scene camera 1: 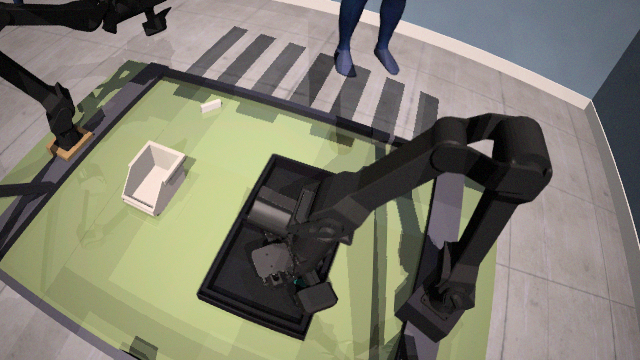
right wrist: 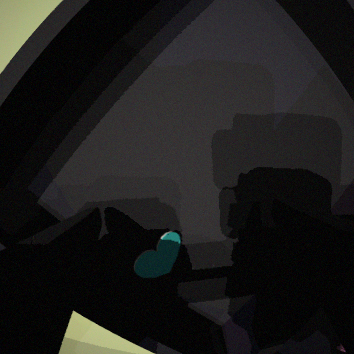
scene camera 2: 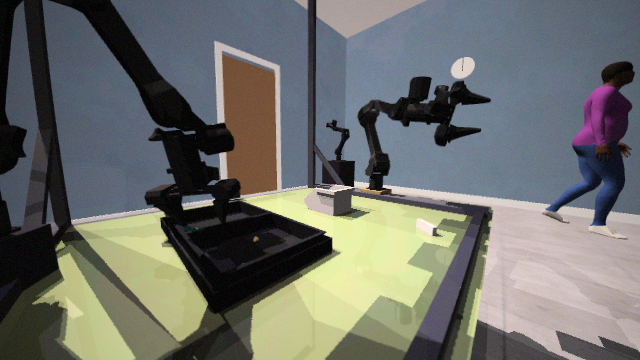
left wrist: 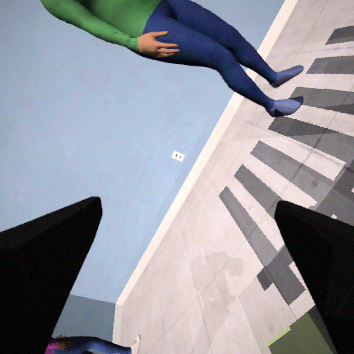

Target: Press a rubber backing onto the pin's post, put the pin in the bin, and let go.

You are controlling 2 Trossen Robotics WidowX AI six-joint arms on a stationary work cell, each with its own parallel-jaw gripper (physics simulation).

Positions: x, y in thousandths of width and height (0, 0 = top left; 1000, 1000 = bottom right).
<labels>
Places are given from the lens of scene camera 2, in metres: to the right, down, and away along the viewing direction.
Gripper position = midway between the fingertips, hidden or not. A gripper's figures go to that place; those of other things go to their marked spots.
my left gripper (scene camera 2: 759, 321): 0.45, -0.17, 0.50
my right gripper (scene camera 2: 320, 626): -0.27, 0.11, 0.45
</labels>
